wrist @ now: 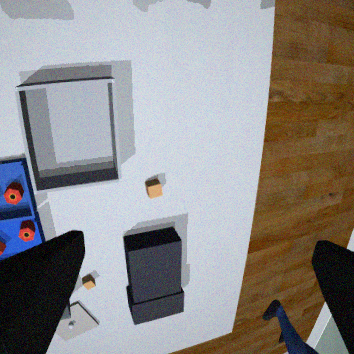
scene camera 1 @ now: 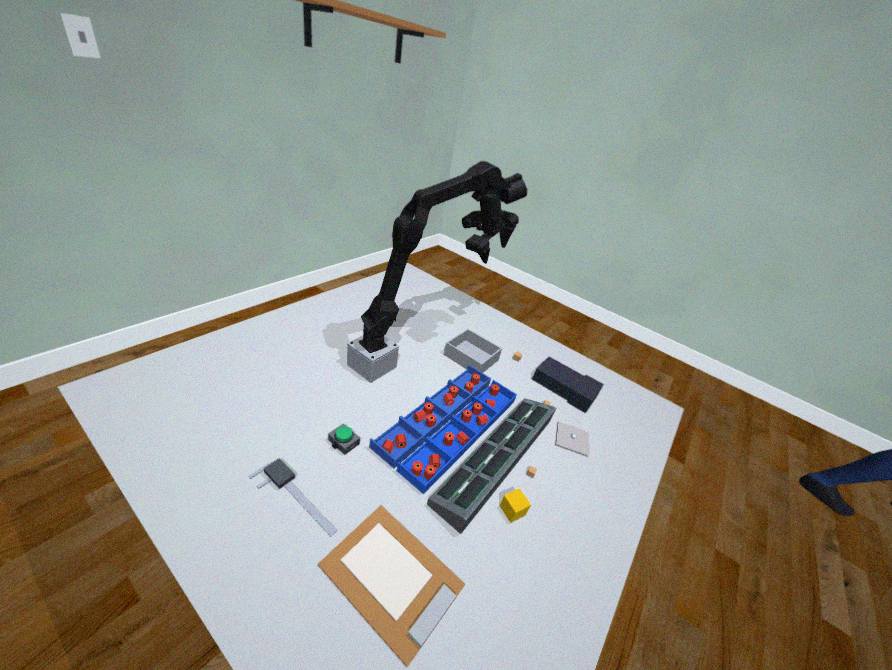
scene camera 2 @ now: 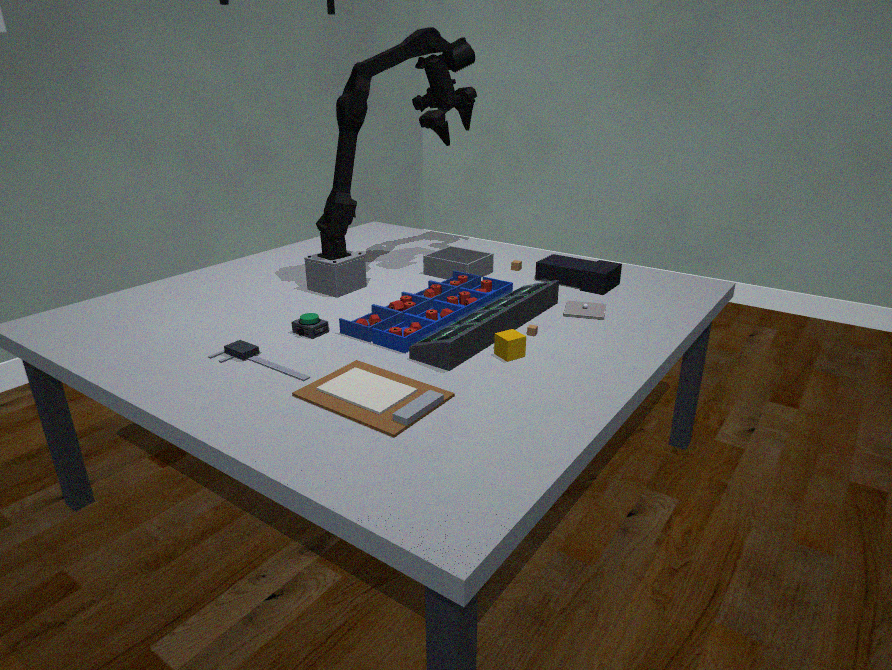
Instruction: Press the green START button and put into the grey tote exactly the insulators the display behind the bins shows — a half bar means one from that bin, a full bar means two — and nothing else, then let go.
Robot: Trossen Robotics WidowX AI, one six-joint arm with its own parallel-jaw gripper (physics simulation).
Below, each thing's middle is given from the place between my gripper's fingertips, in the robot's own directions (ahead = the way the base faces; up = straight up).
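The black box (scene camera 2: 599, 277) is well below my hand, well ahead of it and a good way to the left of it. As for the grey plate (scene camera 1: 580, 444), it sits 47 cm ahead of my hand, 36 cm below it and 5 cm to the right of it, while the grey tool (scene camera 1: 279, 473) is far to the right of my hand, far below it and some way ahead of it. The grey tote (scene camera 1: 467, 348) I find 33 cm below my hand, 4 cm ahead of it and 4 cm to the right of it.
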